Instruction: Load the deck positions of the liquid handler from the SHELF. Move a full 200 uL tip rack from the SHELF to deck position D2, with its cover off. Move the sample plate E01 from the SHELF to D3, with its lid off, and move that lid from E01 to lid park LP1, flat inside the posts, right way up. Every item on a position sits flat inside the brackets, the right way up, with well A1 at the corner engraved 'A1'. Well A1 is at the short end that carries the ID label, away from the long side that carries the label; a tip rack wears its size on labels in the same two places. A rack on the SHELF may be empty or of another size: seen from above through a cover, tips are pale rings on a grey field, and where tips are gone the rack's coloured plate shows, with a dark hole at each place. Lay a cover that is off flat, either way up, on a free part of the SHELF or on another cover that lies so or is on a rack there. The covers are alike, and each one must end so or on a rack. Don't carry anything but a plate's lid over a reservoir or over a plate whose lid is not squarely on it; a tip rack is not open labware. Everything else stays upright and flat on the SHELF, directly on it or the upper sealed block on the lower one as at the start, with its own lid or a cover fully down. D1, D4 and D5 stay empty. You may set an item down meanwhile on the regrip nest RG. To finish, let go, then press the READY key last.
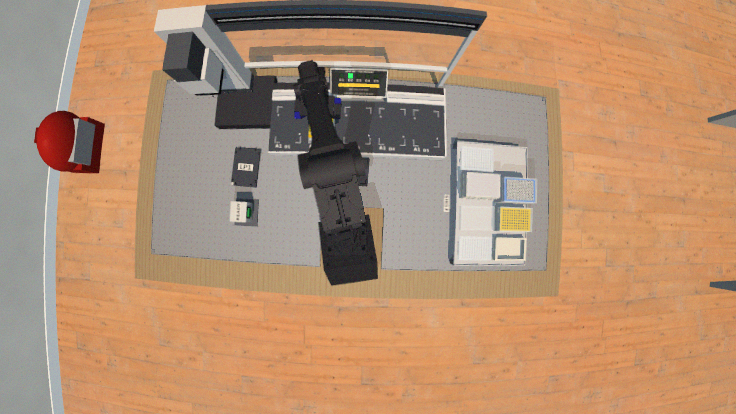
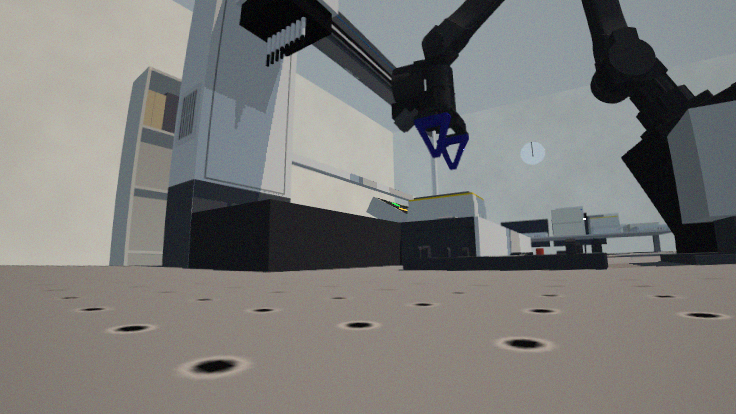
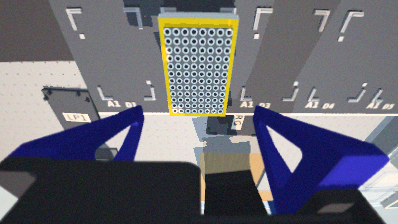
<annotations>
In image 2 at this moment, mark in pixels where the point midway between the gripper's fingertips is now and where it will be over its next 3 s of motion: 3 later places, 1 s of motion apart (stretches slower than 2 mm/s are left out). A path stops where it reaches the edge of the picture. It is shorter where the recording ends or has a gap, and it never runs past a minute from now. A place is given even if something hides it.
My gripper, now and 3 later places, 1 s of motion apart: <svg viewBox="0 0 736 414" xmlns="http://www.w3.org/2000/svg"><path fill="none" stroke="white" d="M445 163L444 143L443 123L449 107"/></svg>
</annotations>
